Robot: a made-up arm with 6 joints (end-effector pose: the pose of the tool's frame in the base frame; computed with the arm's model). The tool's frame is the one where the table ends.
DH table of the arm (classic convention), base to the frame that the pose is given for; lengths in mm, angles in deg. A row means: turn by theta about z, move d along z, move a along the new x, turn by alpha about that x. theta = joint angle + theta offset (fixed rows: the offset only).
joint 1: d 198  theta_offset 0  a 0  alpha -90
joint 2: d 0  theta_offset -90  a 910  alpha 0
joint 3: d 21  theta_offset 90  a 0  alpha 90
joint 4: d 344  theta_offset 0  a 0  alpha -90
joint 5: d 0  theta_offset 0  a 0  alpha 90
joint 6: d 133  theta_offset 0  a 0  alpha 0
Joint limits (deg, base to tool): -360..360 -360..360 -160..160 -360..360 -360..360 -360..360
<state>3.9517 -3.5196 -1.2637 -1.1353 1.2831 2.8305</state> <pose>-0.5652 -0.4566 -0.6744 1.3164 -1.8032 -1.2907</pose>
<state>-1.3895 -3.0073 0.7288 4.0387 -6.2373 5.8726</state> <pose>-0.0709 0.4767 -1.0167 -1.5599 2.0907 1.0606</pose>
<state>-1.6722 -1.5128 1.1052 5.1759 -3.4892 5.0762</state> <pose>0.0794 0.9736 0.4598 2.1039 1.9662 -0.9368</pose>
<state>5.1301 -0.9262 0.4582 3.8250 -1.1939 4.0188</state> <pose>-0.2417 0.7889 1.1388 0.3175 0.7993 0.2122</pose>
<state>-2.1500 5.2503 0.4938 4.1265 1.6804 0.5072</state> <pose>0.4801 0.8969 0.9094 -1.3597 2.1922 1.7364</pose>
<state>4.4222 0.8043 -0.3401 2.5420 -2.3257 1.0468</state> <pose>-0.2727 -0.7955 1.0195 -0.3457 -2.6489 0.2303</pose>
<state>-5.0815 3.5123 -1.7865 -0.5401 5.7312 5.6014</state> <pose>-0.0057 0.1430 -0.6617 -1.2296 0.2530 0.2106</pose>
